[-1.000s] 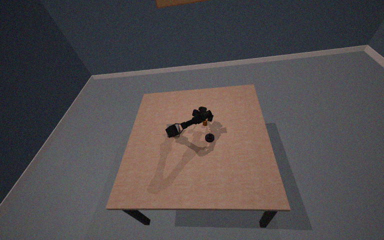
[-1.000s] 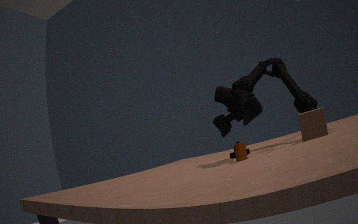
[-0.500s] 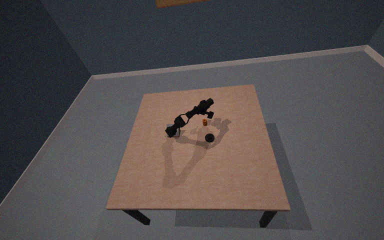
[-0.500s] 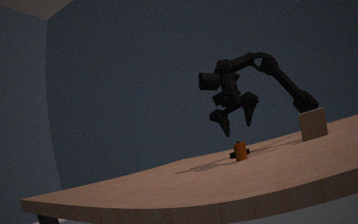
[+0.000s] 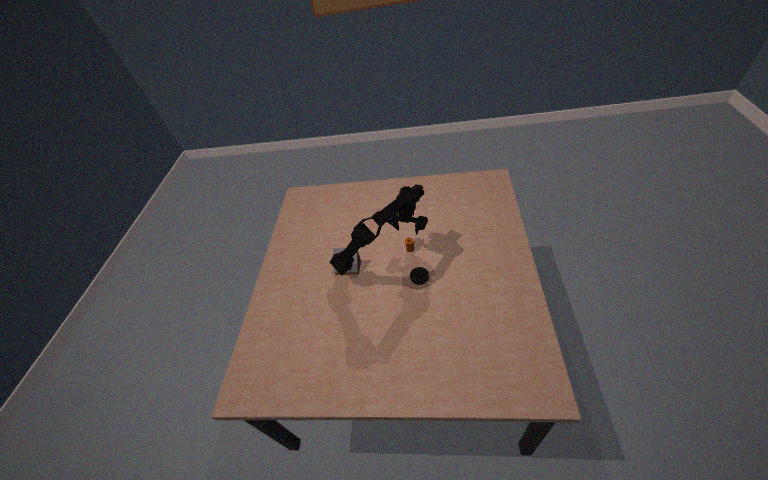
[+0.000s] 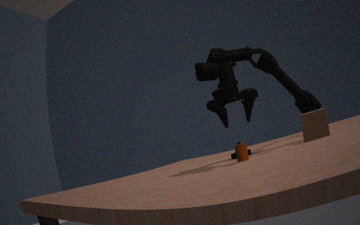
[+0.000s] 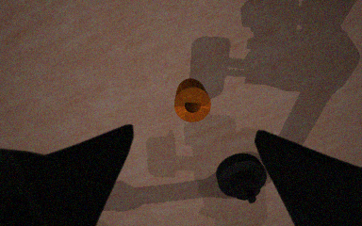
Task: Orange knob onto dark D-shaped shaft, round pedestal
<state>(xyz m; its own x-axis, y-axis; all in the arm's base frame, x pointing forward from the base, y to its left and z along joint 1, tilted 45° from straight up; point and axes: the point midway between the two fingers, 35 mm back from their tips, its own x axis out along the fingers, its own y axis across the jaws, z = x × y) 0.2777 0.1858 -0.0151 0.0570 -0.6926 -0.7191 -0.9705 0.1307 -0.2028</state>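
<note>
The orange knob lies 90 mm below my gripper tip. From my gripper tip the other things lie so: dark round pedestal: 160 mm to the right, 90 mm below, 60 mm ahead.
</note>
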